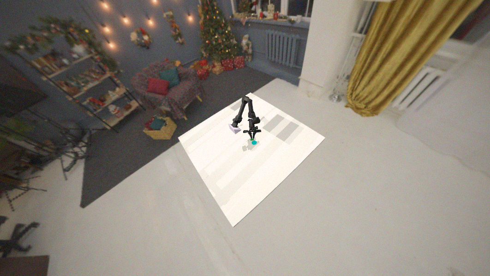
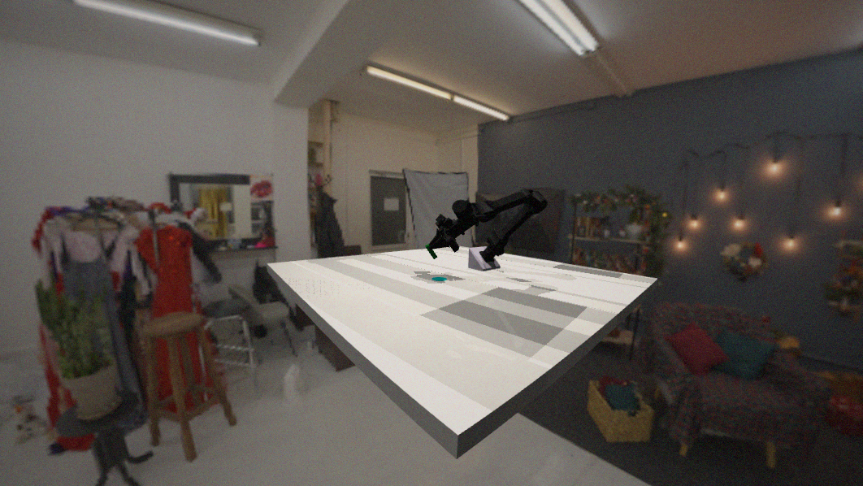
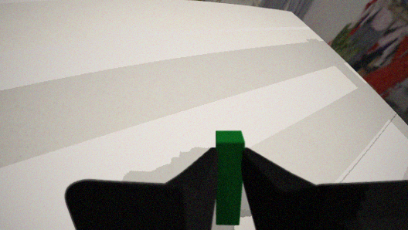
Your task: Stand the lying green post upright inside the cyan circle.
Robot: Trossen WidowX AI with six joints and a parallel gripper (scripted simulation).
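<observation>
Right now the cyan circle is 3 cm behind my gripper tip, 3 cm to the left of it and 12 cm below it. From my gripper tip the other things lie so: green post (1 cm behind, 2 cm below).
</observation>
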